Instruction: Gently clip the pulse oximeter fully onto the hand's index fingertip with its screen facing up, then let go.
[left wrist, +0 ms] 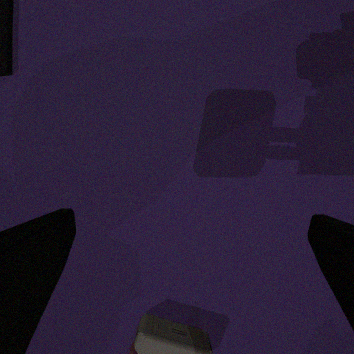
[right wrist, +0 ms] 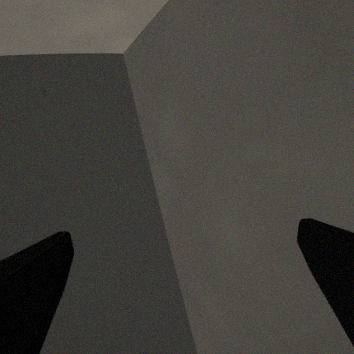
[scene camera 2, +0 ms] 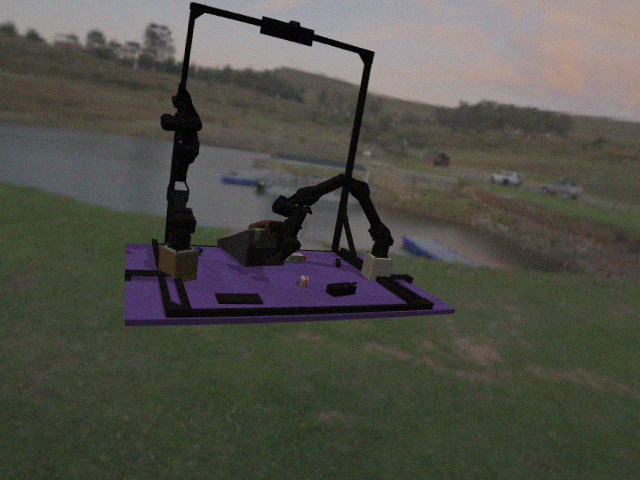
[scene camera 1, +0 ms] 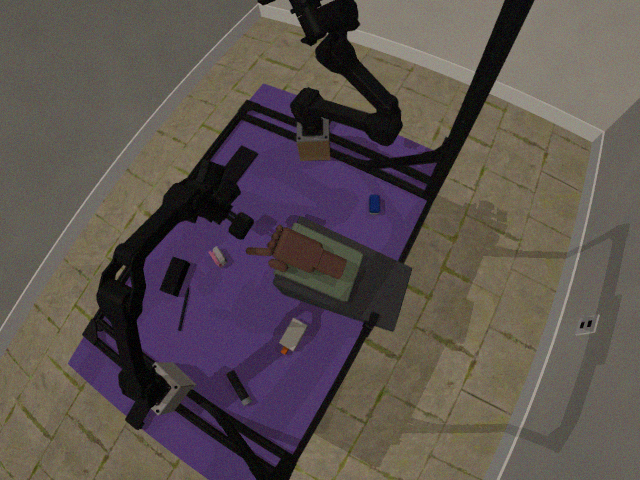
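Pixels of known places: left gripper, between the fingertips: (left wrist: 194,223) (scene camera 2: 278,257) (scene camera 1: 235,216); right gripper, between the fingertips: (right wrist: 186,236) (scene camera 2: 184,90); left arm's base, origin of its link: (scene camera 2: 379,255) (scene camera 1: 156,388); right arm's base, origin of its link: (scene camera 2: 179,247) (scene camera 1: 312,127).
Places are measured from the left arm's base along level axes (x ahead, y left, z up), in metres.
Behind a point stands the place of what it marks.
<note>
The pulse oximeter (scene camera 1: 217,256) @(x 0.380, y 0.135, z -0.074 m) (scene camera 2: 304,281) @(x 0.387, y 0.163, z -0.081 m) is a small white and pink clip lying on the purple mat. Part of it shows at the bottom edge of the left wrist view (left wrist: 175,340) @(x 0.396, y 0.136, z -0.078 m). The brown hand (scene camera 1: 299,250) @(x 0.509, y -0.102, z 0.084 m) lies on a green pad, with its index finger (scene camera 1: 257,251) extended toward the oximeter's side. My left gripper (scene camera 1: 233,209) @(x 0.498, y 0.135, z -0.002 m) (left wrist: 194,223) @(x 0.498, y 0.135, z -0.002 m) is open and empty above the mat, up and right of the oximeter in scene camera 1. The oximeter lies low between the finger lines in the left wrist view. My right gripper (right wrist: 186,236) @(x 0.901, y 0.201, z 0.543 m) is open and empty, raised away from the mat and facing the walls.
A dark grey wedge (scene camera 1: 385,289) @(x 0.583, y -0.319, z -0.057 m) bears the green pad (scene camera 1: 354,260) @(x 0.587, y -0.211, z -0.002 m). On the purple mat (scene camera 1: 206,330) @(x 0.189, y 0.028, z -0.105 m) are a blue block (scene camera 1: 374,204) @(x 0.784, y -0.151, z -0.073 m), a white box (scene camera 1: 293,334) @(x 0.339, y -0.187, z -0.077 m), a dark cylinder (scene camera 1: 238,387) @(x 0.130, y -0.155, z -0.080 m), a black box (scene camera 1: 175,276) @(x 0.252, y 0.201, z -0.072 m), a thin rod (scene camera 1: 184,308) @(x 0.195, y 0.124, z -0.097 m) and a flat black slab (scene camera 2: 238,298) @(x 0.660, y 0.321, z -0.097 m).
</note>
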